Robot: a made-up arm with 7 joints.
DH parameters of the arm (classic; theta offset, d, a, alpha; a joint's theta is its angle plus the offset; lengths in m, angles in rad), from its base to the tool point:
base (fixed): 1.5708 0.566 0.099 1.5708
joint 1: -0.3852 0 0.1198 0
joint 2: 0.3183 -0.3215 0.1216 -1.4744
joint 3: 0 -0.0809 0.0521 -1.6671
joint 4: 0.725 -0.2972 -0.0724 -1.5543
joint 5: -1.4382 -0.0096 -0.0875 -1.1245
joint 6: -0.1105 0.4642 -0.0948 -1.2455
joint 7: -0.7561 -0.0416 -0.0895 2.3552
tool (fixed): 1.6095 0.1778 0 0
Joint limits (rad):
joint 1: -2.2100..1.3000
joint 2: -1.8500..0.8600
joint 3: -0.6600..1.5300
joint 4: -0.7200..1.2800
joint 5: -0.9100..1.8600
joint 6: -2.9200..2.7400
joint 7: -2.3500..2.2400
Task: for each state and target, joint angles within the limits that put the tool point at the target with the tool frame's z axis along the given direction. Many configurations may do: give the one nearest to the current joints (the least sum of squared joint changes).
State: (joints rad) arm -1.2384 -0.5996 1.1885 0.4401 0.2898 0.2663 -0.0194
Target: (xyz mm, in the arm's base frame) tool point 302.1 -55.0 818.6 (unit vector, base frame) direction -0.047 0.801 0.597
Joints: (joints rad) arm -1.7887 -1.0246 0.4041 0.6829 0.2219 0.7946 0.5254
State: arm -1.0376 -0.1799 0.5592 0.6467 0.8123 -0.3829 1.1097
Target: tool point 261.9 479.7 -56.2 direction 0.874 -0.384 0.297
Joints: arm -1.2576 -0.1082 1.2009 0.8464 1.6913 -0.0132 1.2790
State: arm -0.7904 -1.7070 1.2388 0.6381 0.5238 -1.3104 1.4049
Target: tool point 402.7 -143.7 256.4 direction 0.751 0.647 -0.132
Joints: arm -0.1977 -1.5388 0.6383 1.2800 0.1346 -1.3779 1.8968
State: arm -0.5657 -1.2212 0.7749 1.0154 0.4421 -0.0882 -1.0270
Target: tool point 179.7 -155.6 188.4 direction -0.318 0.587 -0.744
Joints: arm -0.8838 -1.5864 0.7187 1.2197 0.5837 0.1432 -1.6921
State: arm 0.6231 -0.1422 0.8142 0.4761 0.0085 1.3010 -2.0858
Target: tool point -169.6 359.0 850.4 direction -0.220 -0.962 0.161
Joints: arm 1.2819 0.4372 0.8367 0.9232 -0.6683 1.5675 -2.3500
